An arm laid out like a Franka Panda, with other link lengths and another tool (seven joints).
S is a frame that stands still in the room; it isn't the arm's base.
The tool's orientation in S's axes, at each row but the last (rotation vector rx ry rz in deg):
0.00, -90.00, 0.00
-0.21, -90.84, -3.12
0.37, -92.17, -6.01
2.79, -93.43, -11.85
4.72, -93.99, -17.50
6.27, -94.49, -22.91
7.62, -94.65, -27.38
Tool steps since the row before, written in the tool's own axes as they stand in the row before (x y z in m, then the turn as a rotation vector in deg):
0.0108, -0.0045, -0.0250, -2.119, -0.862, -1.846
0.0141, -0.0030, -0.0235, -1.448, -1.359, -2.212
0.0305, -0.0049, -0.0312, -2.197, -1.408, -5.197
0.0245, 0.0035, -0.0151, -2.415, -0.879, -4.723
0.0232, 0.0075, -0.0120, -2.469, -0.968, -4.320
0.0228, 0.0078, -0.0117, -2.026, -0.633, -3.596
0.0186, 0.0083, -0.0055, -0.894, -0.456, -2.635
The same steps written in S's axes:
0.0250, -0.0045, 0.0108, 1.846, -0.862, -2.119
0.0232, -0.0043, 0.0143, 2.183, -1.393, -1.459
0.0296, -0.0090, 0.0312, 5.188, -1.580, -2.099
0.0135, -0.0020, 0.0256, 4.782, -0.977, -2.255
0.0106, 0.0000, 0.0250, 4.379, -0.990, -2.354
0.0099, -0.0019, 0.0248, 3.669, -0.672, -1.877
0.0042, -0.0004, 0.0207, 2.604, -0.697, -0.827

